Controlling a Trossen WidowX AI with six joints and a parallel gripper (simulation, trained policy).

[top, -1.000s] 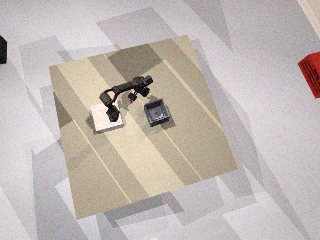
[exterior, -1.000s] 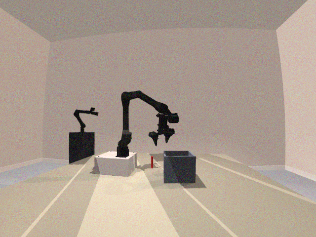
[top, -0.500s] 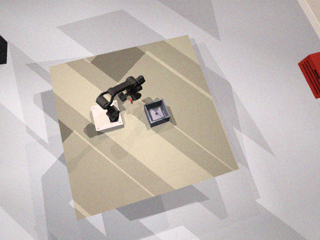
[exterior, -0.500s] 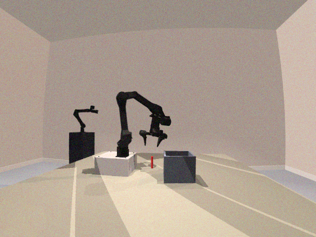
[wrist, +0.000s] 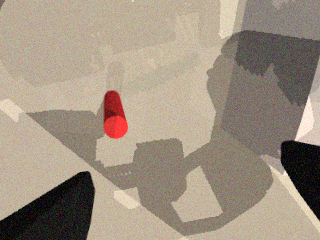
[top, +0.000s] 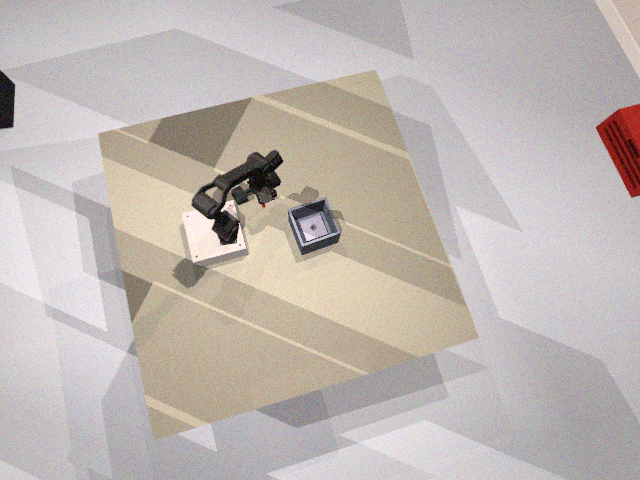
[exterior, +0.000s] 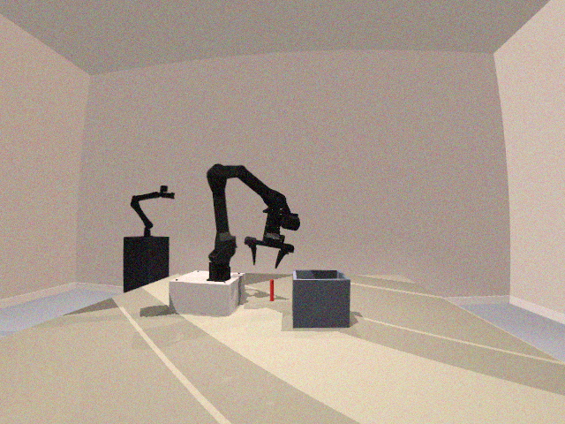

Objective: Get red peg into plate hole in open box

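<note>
My gripper tip is now 90 mm above the red peg, 30 mm short of it and 10 mm to the right of it.
</note>
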